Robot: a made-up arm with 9 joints. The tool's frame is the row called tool. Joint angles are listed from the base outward.
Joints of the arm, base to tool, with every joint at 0 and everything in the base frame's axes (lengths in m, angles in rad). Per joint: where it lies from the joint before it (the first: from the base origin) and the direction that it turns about. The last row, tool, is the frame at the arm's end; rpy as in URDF.
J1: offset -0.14 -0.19 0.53 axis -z
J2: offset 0.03 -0.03 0 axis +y
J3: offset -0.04 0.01 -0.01 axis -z
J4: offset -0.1 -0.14 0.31 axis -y
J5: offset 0.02 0 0.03 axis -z
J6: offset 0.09 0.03 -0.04 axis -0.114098 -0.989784 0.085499
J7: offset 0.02 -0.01 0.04 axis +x
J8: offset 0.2 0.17 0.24 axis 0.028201 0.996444 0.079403
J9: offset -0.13 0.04 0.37 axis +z
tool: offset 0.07 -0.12 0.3 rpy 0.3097 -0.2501 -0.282
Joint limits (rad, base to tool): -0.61..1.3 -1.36..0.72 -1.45..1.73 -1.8..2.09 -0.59..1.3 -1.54..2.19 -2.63..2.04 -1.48..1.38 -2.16..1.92
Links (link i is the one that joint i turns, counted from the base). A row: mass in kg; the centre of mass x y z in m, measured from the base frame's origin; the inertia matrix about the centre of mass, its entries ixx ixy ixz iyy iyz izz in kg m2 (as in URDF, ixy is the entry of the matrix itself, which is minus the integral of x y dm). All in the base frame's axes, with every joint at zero. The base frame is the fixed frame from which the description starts. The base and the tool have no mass.
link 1: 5.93; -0.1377 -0.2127 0.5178; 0.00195 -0.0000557 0 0.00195 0 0.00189
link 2: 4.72; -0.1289 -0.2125 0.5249; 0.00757 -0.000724 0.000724 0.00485 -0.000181 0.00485
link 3: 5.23; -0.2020 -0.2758 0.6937; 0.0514 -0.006 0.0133 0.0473 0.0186 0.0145
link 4: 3.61; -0.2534 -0.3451 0.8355; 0.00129 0 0 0.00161 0 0.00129
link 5: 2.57; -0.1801 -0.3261 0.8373; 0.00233 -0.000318 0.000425 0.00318 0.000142 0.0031
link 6: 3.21; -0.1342 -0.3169 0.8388; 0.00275 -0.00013 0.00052 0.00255 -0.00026 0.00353
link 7: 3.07; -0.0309 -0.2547 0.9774; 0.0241 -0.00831 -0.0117 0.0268 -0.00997 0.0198
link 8: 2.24; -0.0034 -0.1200 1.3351; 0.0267 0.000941 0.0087 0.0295 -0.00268 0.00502
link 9: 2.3; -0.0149 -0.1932 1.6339; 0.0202 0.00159 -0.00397 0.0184 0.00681 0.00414
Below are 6 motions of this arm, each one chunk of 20 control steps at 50 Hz.
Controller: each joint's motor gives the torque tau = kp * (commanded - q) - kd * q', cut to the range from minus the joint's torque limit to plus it. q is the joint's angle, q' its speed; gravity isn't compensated. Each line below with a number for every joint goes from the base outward.
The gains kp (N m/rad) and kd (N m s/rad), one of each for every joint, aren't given. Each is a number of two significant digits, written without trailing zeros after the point. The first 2 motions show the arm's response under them.
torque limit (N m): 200 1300 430 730 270 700 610 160 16
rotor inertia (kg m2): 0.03 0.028 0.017 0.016 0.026 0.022 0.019 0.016 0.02
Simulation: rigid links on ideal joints. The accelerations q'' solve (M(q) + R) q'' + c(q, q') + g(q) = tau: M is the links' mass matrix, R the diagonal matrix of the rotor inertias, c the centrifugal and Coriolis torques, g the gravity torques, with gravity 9.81 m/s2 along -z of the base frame. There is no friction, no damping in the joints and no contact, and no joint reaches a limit. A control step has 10 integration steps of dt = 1/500 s. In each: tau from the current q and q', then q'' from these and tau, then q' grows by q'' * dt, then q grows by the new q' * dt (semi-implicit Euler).
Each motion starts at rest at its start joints. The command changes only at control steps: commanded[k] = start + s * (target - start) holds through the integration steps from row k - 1 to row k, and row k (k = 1, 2, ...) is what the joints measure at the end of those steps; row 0 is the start. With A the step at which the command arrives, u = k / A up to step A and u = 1 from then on. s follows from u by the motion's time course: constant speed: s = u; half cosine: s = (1 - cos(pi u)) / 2; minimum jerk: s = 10 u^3 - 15 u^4 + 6 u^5; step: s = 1 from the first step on.
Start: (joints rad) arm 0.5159 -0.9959 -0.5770 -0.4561 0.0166 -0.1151 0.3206 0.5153 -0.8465
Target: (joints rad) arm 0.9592 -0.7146 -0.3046 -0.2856 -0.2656 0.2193 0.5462 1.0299 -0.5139
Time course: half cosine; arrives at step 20
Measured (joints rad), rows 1 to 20:
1: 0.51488 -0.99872 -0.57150 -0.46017 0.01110 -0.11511 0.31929 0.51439 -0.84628
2: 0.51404 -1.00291 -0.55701 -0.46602 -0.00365 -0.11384 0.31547 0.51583 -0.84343
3: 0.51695 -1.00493 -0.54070 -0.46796 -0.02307 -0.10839 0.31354 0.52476 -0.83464
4: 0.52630 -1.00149 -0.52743 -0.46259 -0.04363 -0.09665 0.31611 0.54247 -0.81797
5: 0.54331 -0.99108 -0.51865 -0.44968 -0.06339 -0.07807 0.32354 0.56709 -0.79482
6: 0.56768 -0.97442 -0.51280 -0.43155 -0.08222 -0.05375 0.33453 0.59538 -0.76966
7: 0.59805 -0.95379 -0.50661 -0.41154 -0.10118 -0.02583 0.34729 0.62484 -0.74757
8: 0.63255 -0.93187 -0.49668 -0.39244 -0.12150 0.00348 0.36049 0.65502 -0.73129
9: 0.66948 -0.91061 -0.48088 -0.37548 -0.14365 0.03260 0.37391 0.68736 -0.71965
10: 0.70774 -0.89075 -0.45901 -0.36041 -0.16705 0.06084 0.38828 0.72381 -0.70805
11: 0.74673 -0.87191 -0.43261 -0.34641 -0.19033 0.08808 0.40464 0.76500 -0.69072
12: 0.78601 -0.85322 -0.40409 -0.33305 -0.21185 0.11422 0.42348 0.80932 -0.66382
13: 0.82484 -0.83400 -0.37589 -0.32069 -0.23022 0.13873 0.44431 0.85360 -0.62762
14: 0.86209 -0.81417 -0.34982 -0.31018 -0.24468 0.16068 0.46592 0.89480 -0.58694
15: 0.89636 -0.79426 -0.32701 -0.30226 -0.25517 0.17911 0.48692 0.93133 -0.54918
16: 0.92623 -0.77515 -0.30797 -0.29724 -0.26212 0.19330 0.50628 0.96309 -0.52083
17: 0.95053 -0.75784 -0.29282 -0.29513 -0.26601 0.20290 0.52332 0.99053 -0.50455
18: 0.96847 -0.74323 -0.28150 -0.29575 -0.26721 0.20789 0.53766 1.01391 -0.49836
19: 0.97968 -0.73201 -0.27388 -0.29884 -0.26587 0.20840 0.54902 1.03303 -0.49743
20: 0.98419 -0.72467 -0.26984 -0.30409 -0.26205 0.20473 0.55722 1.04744 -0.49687
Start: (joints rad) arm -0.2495 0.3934 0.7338 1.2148 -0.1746 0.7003 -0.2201 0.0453 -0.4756
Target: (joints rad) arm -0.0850 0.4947 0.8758 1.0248 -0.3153 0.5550 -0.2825 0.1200 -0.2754
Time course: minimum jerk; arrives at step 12
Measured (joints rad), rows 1 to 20:
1: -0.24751 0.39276 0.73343 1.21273 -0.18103 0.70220 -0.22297 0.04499 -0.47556
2: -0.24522 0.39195 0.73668 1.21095 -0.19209 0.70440 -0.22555 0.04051 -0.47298
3: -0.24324 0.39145 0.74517 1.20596 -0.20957 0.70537 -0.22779 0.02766 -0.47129
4: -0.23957 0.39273 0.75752 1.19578 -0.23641 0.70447 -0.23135 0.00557 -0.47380
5: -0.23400 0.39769 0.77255 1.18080 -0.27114 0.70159 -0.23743 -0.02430 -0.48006
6: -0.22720 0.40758 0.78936 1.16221 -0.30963 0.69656 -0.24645 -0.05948 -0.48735
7: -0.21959 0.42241 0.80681 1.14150 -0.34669 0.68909 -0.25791 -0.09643 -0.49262
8: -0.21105 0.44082 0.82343 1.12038 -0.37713 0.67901 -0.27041 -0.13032 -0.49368
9: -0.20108 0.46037 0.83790 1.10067 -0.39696 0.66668 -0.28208 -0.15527 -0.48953
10: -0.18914 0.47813 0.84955 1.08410 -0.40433 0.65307 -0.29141 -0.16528 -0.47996
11: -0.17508 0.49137 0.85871 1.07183 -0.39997 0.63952 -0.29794 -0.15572 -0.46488
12: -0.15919 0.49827 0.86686 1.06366 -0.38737 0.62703 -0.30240 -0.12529 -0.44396
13: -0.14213 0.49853 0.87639 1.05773 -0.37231 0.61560 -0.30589 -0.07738 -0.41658
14: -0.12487 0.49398 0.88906 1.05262 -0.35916 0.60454 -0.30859 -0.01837 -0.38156
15: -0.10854 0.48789 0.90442 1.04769 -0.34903 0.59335 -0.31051 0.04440 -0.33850
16: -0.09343 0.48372 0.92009 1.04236 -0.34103 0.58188 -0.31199 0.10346 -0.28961
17: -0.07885 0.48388 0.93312 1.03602 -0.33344 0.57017 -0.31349 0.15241 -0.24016
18: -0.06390 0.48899 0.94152 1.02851 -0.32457 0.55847 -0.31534 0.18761 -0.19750
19: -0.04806 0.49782 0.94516 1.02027 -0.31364 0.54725 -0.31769 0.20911 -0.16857
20: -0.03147 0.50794 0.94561 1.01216 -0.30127 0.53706 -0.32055 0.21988 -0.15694
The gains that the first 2 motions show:
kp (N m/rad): 500 2200 600 1300 490 910 740 180 33
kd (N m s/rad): 11 28 4.5 14 6.8 18 12 2.8 0.4
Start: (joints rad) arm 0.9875 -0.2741 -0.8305 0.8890 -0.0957 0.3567 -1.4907 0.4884 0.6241
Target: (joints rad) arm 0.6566 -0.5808 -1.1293 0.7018 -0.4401 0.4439 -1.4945 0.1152 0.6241
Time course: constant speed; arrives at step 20
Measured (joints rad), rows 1 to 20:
1: 0.97836 -0.28240 -0.83267 0.87659 -0.09122 0.35818 -1.49738 0.49169 0.62524
2: 0.96936 -0.29346 -0.83529 0.86393 -0.09250 0.35905 -1.50625 0.49652 0.63434
3: 0.96439 -0.30678 -0.84056 0.85256 -0.09732 0.36057 -1.51403 0.49685 0.65414
4: 0.96148 -0.32217 -0.84649 0.84210 -0.10599 0.36283 -1.52023 0.49166 0.67952
5: 0.95889 -0.33933 -0.85263 0.83207 -0.11895 0.36556 -1.52537 0.48125 0.70318
6: 0.95603 -0.35779 -0.85988 0.82218 -0.13622 0.36860 -1.52978 0.46586 0.71999
7: 0.95254 -0.37704 -0.86930 0.81227 -0.15762 0.37183 -1.53348 0.44560 0.72852
8: 0.94790 -0.39675 -0.88143 0.80237 -0.18284 0.37524 -1.53636 0.42075 0.73052
9: 0.94140 -0.41682 -0.89634 0.79261 -0.21149 0.37887 -1.53818 0.39189 0.72909
10: 0.93238 -0.43733 -0.91373 0.78322 -0.24308 0.38283 -1.53862 0.35996 0.72675
11: 0.92024 -0.45841 -0.93318 0.77438 -0.27707 0.38724 -1.53735 0.32630 0.72438
12: 0.90455 -0.48008 -0.95432 0.76614 -0.31288 0.39221 -1.53406 0.29247 0.72114
13: 0.88504 -0.50216 -0.97689 0.75836 -0.34985 0.39776 -1.52860 0.26004 0.71532
14: 0.86153 -0.52424 -1.00075 0.75080 -0.38721 0.40382 -1.52105 0.23024 0.70534
15: 0.83395 -0.54573 -1.02575 0.74318 -0.42407 0.41027 -1.51169 0.20374 0.69059
16: 0.80237 -0.56601 -1.05173 0.73525 -0.45946 0.41698 -1.50095 0.18057 0.67159
17: 0.76702 -0.58448 -1.07847 0.72688 -0.49242 0.42384 -1.48932 0.16030 0.64974
18: 0.72840 -0.60070 -1.10569 0.71803 -0.52214 0.43077 -1.47732 0.14221 0.62683
19: 0.68735 -0.61445 -1.13313 0.70867 -0.54815 0.43766 -1.46543 0.12559 0.60452
20: 0.64514 -0.62579 -1.16052 0.69884 -0.57039 0.44442 -1.45409 0.10981 0.58404

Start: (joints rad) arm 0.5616 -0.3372 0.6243 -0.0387 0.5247 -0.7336 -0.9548 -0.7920 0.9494
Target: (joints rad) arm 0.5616 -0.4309 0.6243 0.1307 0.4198 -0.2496 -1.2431 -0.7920 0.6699
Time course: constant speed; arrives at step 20
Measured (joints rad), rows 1 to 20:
1: 0.55739 -0.34232 0.62883 -0.04016 0.52831 -0.72177 -0.96428 -0.78363 0.93519
2: 0.55304 -0.35228 0.63490 -0.04146 0.53563 -0.70354 -0.98453 -0.77084 0.91479
3: 0.55213 -0.36170 0.64238 -0.04096 0.54162 -0.68253 -1.00675 -0.76206 0.90206
4: 0.55607 -0.36820 0.64981 -0.03700 0.54462 -0.65973 -1.02719 -0.75976 0.89938
5: 0.56407 -0.37223 0.65566 -0.02905 0.54413 -0.63510 -1.04514 -0.76206 0.90161
6: 0.57392 -0.37549 0.65919 -0.01807 0.53964 -0.60911 -1.06087 -0.76614 0.90233
7: 0.58314 -0.37948 0.66030 -0.00569 0.53121 -0.58263 -1.07498 -0.77020 0.89701
8: 0.58978 -0.38480 0.65916 0.00669 0.51973 -0.55640 -1.08821 -0.77396 0.88402
9: 0.59277 -0.39116 0.65605 0.01838 0.50659 -0.53070 -1.10122 -0.77824 0.86439
10: 0.59190 -0.39782 0.65135 0.02923 0.49305 -0.50545 -1.11451 -0.78418 0.84096
11: 0.58762 -0.40410 0.64540 0.03940 0.47986 -0.48039 -1.12837 -0.79255 0.81709
12: 0.58081 -0.40962 0.63858 0.04905 0.46717 -0.45529 -1.14304 -0.80337 0.79546
13: 0.57248 -0.41440 0.63125 0.05824 0.45466 -0.43006 -1.15868 -0.81605 0.77752
14: 0.56369 -0.41865 0.62382 0.06698 0.44192 -0.40467 -1.17533 -0.82975 0.76334
15: 0.55535 -0.42266 0.61667 0.07530 0.42872 -0.37920 -1.19286 -0.84378 0.75206
16: 0.54819 -0.42669 0.61021 0.08333 0.41512 -0.35375 -1.21096 -0.85775 0.74227
17: 0.54267 -0.43093 0.60477 0.09126 0.40150 -0.32838 -1.22914 -0.87155 0.73244
18: 0.53895 -0.43554 0.60061 0.09927 0.38848 -0.30318 -1.24692 -0.88520 0.72114
19: 0.53695 -0.44058 0.59791 0.10748 0.37673 -0.27820 -1.26387 -0.89860 0.70714
20: 0.53642 -0.44606 0.59674 0.11590 0.36686 -0.25350 -1.27978 -0.91140 0.68967

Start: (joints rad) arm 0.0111 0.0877 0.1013 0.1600 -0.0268 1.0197 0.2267 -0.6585 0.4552
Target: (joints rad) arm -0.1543 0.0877 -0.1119 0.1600 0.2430 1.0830 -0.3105 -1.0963 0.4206
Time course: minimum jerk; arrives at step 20
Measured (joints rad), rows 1 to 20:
1: 0.00978 0.08492 0.09812 0.15551 -0.02527 1.02163 0.22329 -0.66098 0.45601
2: 0.00827 0.08203 0.09516 0.15546 -0.02374 1.02366 0.22014 -0.66677 0.45789
3: 0.00607 0.07916 0.09137 0.15769 -0.02347 1.02720 0.21378 -0.67497 0.45778
4: 0.00207 0.07525 0.08389 0.15996 -0.02186 1.03219 0.20152 -0.68545 0.45390
5: -0.00466 0.07063 0.07228 0.16214 -0.01749 1.03833 0.18264 -0.69876 0.44707
6: -0.01455 0.06608 0.05687 0.16424 -0.01011 1.04545 0.15675 -0.71608 0.43938
7: -0.02768 0.06226 0.03804 0.16610 0.00059 1.05327 0.12393 -0.73878 0.43260
8: -0.04378 0.05962 0.01646 0.16754 0.01496 1.06149 0.08481 -0.76797 0.42733
9: -0.06224 0.05844 -0.00688 0.16852 0.03304 1.06985 0.04040 -0.80421 0.42287
10: -0.08208 0.05881 -0.03069 0.16902 0.05462 1.07812 -0.00801 -0.84742 0.41780
11: -0.10206 0.06061 -0.05350 0.16911 0.07926 1.08615 -0.05892 -0.89685 0.41084
12: -0.12075 0.06356 -0.07378 0.16886 0.10644 1.09383 -0.11072 -0.95116 0.40156
13: -0.13665 0.06730 -0.09002 0.16841 0.13558 1.10105 -0.16176 -1.00852 0.39075
14: -0.14832 0.07143 -0.10097 0.16785 0.16610 1.10767 -0.21040 -1.06671 0.38040
15: -0.15459 0.07560 -0.10580 0.16730 0.19735 1.11341 -0.25501 -1.12334 0.37320
16: -0.15485 0.07955 -0.10445 0.16683 0.22849 1.11792 -0.29400 -1.17606 0.37198
17: -0.14927 0.08309 -0.09777 0.16647 0.25836 1.12077 -0.32596 -1.22285 0.37875
18: -0.13903 0.08600 -0.08764 0.16620 0.28533 1.12171 -0.34986 -1.26212 0.39374
19: -0.12625 0.08798 -0.07658 0.16603 0.30736 1.12088 -0.36544 -1.29272 0.41461
20: -0.11363 0.08868 -0.06732 0.16599 0.32250 1.11896 -0.37354 -1.31361 0.43649

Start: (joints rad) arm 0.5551 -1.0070 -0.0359 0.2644 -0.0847 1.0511 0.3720 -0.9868 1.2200
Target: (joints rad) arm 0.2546 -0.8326 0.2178 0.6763 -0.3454 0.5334 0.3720 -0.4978 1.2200
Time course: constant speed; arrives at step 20
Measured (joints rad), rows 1 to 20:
1: 0.54835 -1.00556 -0.01836 0.28429 -0.09812 1.03765 0.37121 -0.98367 1.21588
2: 0.53793 -1.00837 0.00608 0.30969 -0.11307 1.02068 0.37050 -0.97246 1.21047
3: 0.52586 -1.01324 0.03111 0.33679 -0.12737 1.00446 0.36795 -0.95219 1.21137
4: 0.51342 -1.01775 0.05417 0.36445 -0.14129 0.98903 0.36442 -0.92589 1.22406
5: 0.50136 -1.02015 0.07420 0.39150 -0.15536 0.97306 0.36102 -0.89797 1.24770
6: 0.48982 -1.01934 0.09102 0.41709 -0.16955 0.95521 0.35838 -0.87187 1.27530
7: 0.47854 -1.01478 0.10494 0.44080 -0.18333 0.93472 0.35655 -0.84931 1.29770
8: 0.46706 -1.00651 0.11656 0.46257 -0.19621 0.91137 0.35533 -0.83035 1.30822
9: 0.45490 -0.99504 0.12661 0.48253 -0.20798 0.88532 0.35452 -0.81372 1.30526
10: 0.44168 -0.98129 0.13580 0.50102 -0.21879 0.85698 0.35403 -0.79732 1.29218
11: 0.42718 -0.96634 0.14476 0.51847 -0.22905 0.82692 0.35386 -0.77881 1.27514
12: 0.41136 -0.95126 0.15392 0.53540 -0.23931 0.79584 0.35404 -0.75614 1.26029
13: 0.39437 -0.93699 0.16353 0.55232 -0.25010 0.76440 0.35462 -0.72799 1.25166
14: 0.37647 -0.92416 0.17365 0.56964 -0.26189 0.73320 0.35565 -0.69403 1.25016
15: 0.35805 -0.91310 0.18416 0.58763 -0.27499 0.70266 0.35720 -0.65500 1.25390
16: 0.33950 -0.90376 0.19480 0.60641 -0.28955 0.67303 0.35931 -0.61258 1.25931
17: 0.32118 -0.89578 0.20527 0.62591 -0.30551 0.64439 0.36199 -0.56918 1.26266
18: 0.30325 -0.88862 0.21529 0.64600 -0.32252 0.61672 0.36514 -0.52752 1.26140
19: 0.28568 -0.88162 0.22472 0.66646 -0.34004 0.58992 0.36855 -0.49012 1.25486
20: 0.26821 -0.87423 0.23364 0.68710 -0.35732 0.56386 0.37185 -0.45887 1.24423

